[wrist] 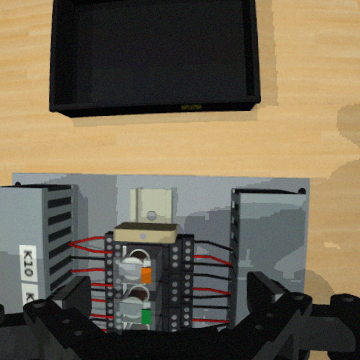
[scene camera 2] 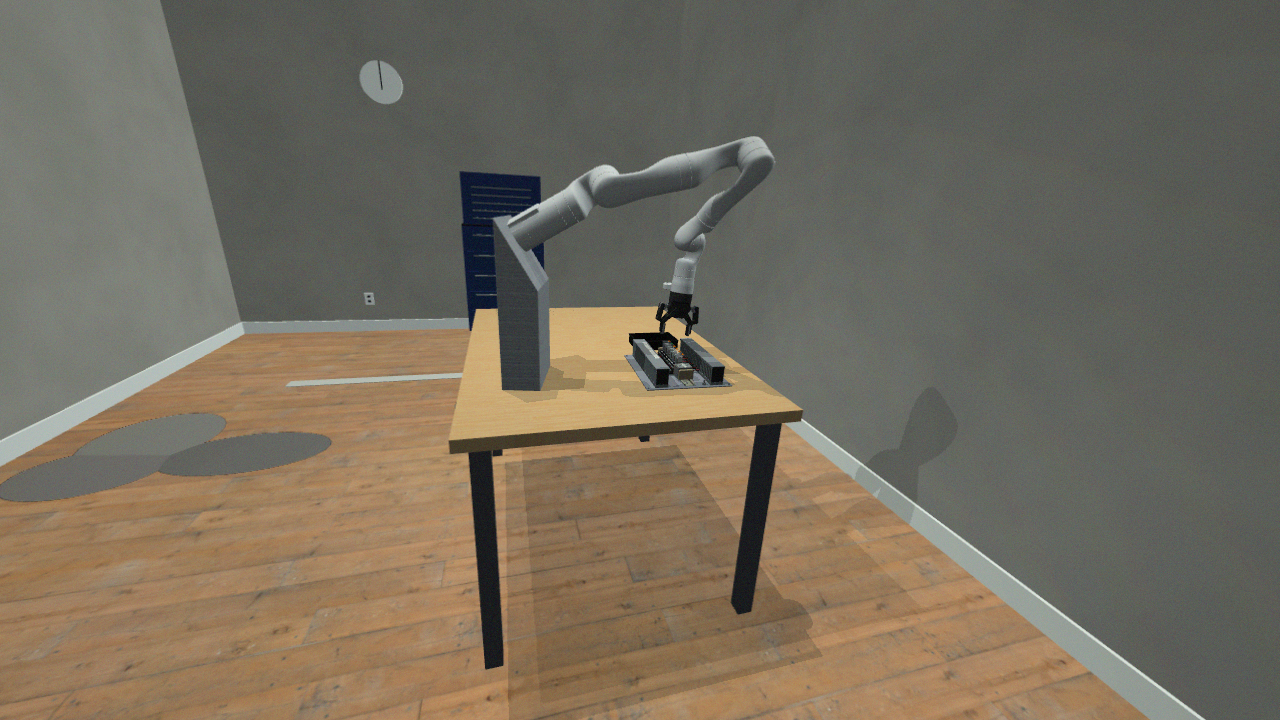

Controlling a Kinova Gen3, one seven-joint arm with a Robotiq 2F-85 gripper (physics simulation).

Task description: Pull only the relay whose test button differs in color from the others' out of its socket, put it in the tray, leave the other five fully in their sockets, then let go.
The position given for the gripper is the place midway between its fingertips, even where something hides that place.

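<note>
The gripper [scene camera 2: 674,334] [wrist: 169,291] is visible in this scene from scene camera 2 and from the wrist as well. The wrist view also takes in a beige end block [wrist: 125,231], along with a grey panel [wrist: 200,204].
</note>
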